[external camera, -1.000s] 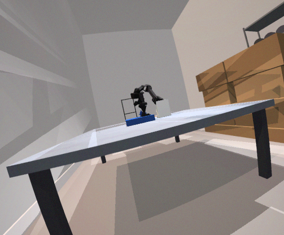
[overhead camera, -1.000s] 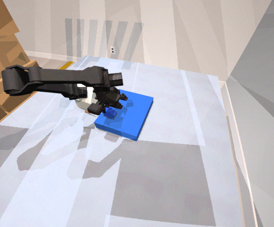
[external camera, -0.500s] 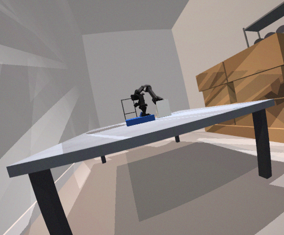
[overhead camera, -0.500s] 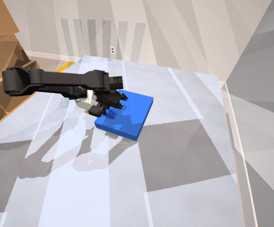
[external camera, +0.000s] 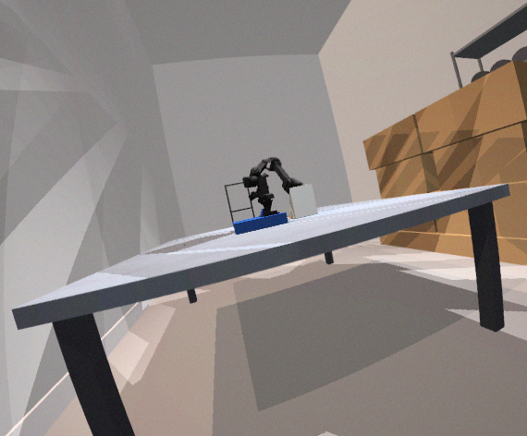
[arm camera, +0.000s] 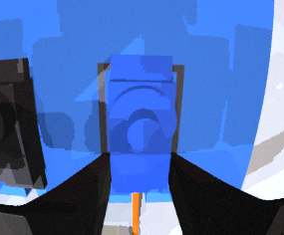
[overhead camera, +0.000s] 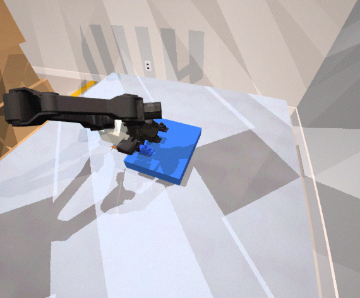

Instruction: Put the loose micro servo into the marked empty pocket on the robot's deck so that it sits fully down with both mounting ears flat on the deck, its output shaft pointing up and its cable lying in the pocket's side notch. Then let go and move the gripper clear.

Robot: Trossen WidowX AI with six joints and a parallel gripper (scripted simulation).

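The blue deck lies 130 mm ahead of my gripper tip, 50 mm to the left of it and 30 mm below it.
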